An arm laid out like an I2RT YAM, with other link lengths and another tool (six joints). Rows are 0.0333 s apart.
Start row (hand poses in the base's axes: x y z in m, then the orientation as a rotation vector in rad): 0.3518, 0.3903, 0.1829, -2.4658, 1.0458, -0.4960
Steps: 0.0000, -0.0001, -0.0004, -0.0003, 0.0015, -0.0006; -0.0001, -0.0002, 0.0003, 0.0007, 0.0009, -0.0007; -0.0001, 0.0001, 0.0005, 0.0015, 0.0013, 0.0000; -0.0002, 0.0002, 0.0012, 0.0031, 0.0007, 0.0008; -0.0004, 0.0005, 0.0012, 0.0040, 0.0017, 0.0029; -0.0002, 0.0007, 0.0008, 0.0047, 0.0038, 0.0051; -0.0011, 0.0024, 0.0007, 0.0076, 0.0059, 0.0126; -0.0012, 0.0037, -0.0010, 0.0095, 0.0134, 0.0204; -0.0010, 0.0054, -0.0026, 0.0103, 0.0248, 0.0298; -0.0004, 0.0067, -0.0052, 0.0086, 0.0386, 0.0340; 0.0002, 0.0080, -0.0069, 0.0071, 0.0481, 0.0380; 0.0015, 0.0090, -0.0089, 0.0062, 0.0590, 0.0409; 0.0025, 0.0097, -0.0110, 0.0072, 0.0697, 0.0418; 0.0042, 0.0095, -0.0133, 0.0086, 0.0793, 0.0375
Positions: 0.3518, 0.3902, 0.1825, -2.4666, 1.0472, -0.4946; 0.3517, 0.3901, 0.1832, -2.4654, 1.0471, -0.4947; 0.3517, 0.3904, 0.1834, -2.4651, 1.0463, -0.4935; 0.3516, 0.3905, 0.1841, -2.4638, 1.0451, -0.4929; 0.3514, 0.3908, 0.1841, -2.4643, 1.0428, -0.4905; 0.3516, 0.3910, 0.1837, -2.4656, 1.0408, -0.4869; 0.3507, 0.3927, 0.1836, -2.4671, 1.0320, -0.4802; 0.3506, 0.3940, 0.1819, -2.4722, 1.0249, -0.4677; 0.3508, 0.3957, 0.1803, -2.4807, 1.0172, -0.4507; 0.3514, 0.3970, 0.1777, -2.4905, 1.0171, -0.4341; 0.3520, 0.3983, 0.1760, -2.4978, 1.0155, -0.4224; 0.3533, 0.3993, 0.1740, -2.5049, 1.0159, -0.4090; 0.3543, 0.4000, 0.1719, -2.5093, 1.0188, -0.3952; 0.3560, 0.3998, 0.1696, -2.5108, 1.0279, -0.3841
